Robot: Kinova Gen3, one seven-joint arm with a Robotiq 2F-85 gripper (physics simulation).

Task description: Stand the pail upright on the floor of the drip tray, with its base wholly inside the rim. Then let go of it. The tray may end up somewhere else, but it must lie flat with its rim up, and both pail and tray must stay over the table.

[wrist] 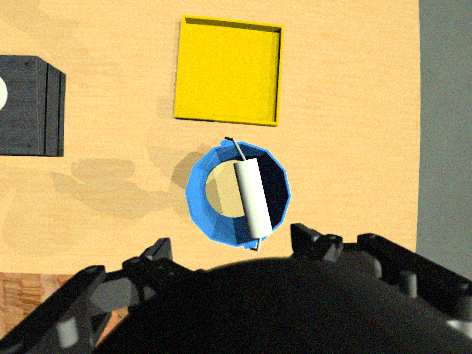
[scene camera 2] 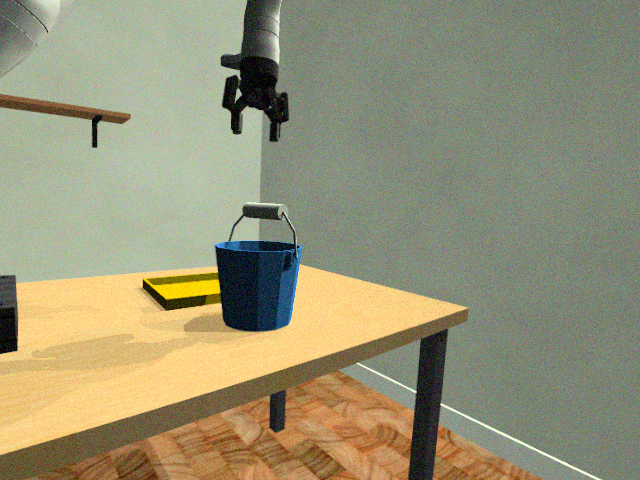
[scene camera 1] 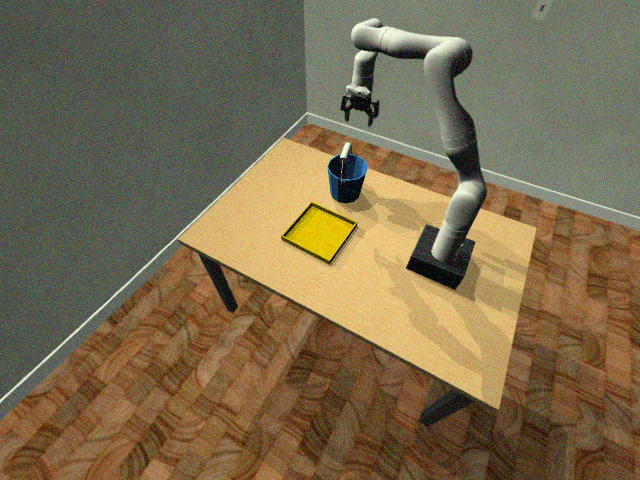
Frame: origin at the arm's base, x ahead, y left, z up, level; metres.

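Seen in the pictures: gripper, fingertip midpoint: (wrist: 232, 243) (scene camera 2: 256, 137) (scene camera 1: 358, 123); arm's base at its link origin: (scene camera 1: 443, 253).
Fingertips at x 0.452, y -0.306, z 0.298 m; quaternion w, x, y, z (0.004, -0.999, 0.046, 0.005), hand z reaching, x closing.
Observation:
Offsets run from my fingertips to a thing's top centre. "pt": to the spot under its first point. Level surfaces: height alone.
A blue pail (scene camera 1: 341, 188) (scene camera 2: 255, 289) (wrist: 200, 210) stands upright on the table beside the drip tray. Its handle with a white grip @[pt dy +0.014, dx +0.040, dz -0.132 m] (scene camera 1: 345, 150) (scene camera 2: 264, 210) (wrist: 253, 198) stands up above the pail's rim. The yellow drip tray @[dy +0.290, dx +0.068, dz -0.360 m] (scene camera 1: 319, 233) (scene camera 2: 188, 288) (wrist: 229, 72) lies flat with its rim up; in scene camera 2 the pail hides part of it. My gripper (scene camera 1: 358, 121) (scene camera 2: 255, 137) (wrist: 232, 243) is open and empty, high above the pail and apart from its handle. In the wrist view the handle's grip runs between the two fingers' directions, ahead of them.
The arm's dark base block (scene camera 1: 439, 258) (scene camera 2: 7, 315) (wrist: 30, 107) sits on the table @[dz -0.387 m] (scene camera 1: 248, 206) (scene camera 2: 351, 304) (wrist: 350, 125). The pail is near one long table edge. A wooden shelf (scene camera 2: 62, 108) is on the wall in scene camera 2.

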